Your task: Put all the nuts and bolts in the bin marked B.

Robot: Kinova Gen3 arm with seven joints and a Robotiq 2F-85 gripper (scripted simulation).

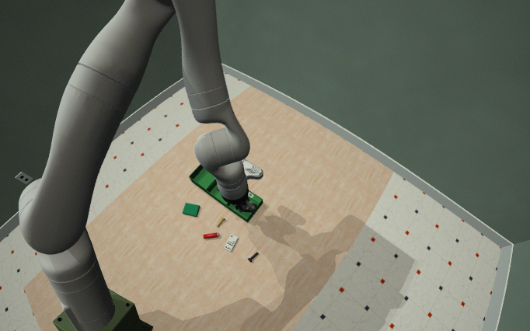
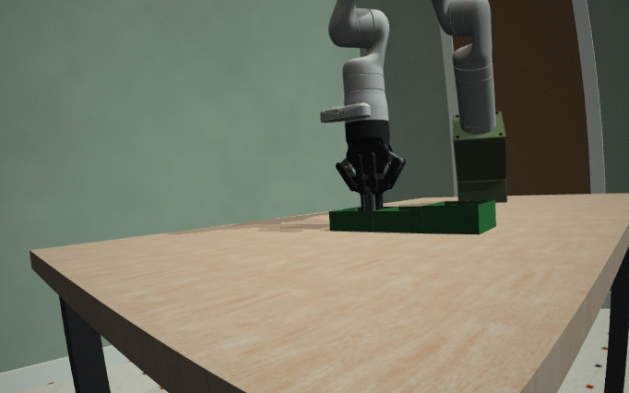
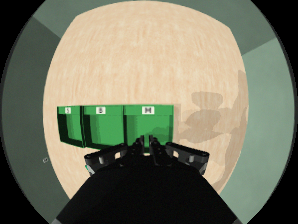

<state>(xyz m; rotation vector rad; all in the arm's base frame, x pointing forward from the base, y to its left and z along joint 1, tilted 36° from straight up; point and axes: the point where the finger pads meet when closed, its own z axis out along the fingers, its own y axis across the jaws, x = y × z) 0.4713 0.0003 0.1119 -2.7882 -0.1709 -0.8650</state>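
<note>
My gripper is now 80 mm to the right of the green bin, 20 mm above it and 10 mm short of it. From my hand the other things lie so: brass bolt (70 mm behind, 30 mm below, 10 mm to the left); white domino (90 mm behind, 60 mm to the right, 30 mm below); red cylinder (130 mm behind, 30 mm below).
</note>
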